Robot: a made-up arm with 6 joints.
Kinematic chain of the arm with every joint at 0, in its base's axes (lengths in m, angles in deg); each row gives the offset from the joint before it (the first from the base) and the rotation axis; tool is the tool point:
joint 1: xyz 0 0 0.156 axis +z
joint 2: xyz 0 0.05 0 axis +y
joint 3: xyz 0 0 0.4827 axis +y
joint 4: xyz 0 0 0.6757 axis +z
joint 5: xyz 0 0 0 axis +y
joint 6: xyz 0 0 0.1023 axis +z
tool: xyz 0 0 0
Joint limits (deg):
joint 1: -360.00..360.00
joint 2: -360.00..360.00
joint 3: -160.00..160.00
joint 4: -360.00..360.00
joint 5: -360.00..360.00
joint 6: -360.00..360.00
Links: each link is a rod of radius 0.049 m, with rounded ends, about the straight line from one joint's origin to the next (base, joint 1, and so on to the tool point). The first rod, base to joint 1, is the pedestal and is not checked.
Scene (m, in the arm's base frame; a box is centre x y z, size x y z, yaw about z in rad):
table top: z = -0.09
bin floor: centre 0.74 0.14 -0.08 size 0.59 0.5 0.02 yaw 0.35
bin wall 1: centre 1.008 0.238 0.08 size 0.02 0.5 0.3 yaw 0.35
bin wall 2: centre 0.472 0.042 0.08 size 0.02 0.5 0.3 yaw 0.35
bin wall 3: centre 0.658 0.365 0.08 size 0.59 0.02 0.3 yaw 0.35
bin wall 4: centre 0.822 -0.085 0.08 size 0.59 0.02 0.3 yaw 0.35
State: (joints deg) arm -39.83 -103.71 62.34 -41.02 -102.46 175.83
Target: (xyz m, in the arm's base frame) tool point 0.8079 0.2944 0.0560
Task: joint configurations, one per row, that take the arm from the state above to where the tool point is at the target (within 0.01 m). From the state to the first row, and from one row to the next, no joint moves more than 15 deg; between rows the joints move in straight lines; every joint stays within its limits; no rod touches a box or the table.
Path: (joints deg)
1: -34.68 -89.12 65.54 -41.74 -100.15 175.83
2: -29.53 -74.53 68.74 -42.47 -97.84 175.83
3: -24.38 -59.95 71.94 -43.19 -95.53 175.83
4: -19.23 -45.36 75.14 -43.91 -93.22 175.83
5: -14.08 -30.77 78.34 -44.64 -90.91 175.83
6: -8.93 -16.18 81.53 -45.36 -88.60 175.83
7: -3.79 -1.59 84.73 -46.08 -86.29 175.83
8: 1.36 12.99 87.93 -46.81 -83.98 175.83
9: 6.51 27.58 91.13 -47.53 -81.67 175.83
10: 11.66 42.17 94.33 -48.25 -79.36 175.83

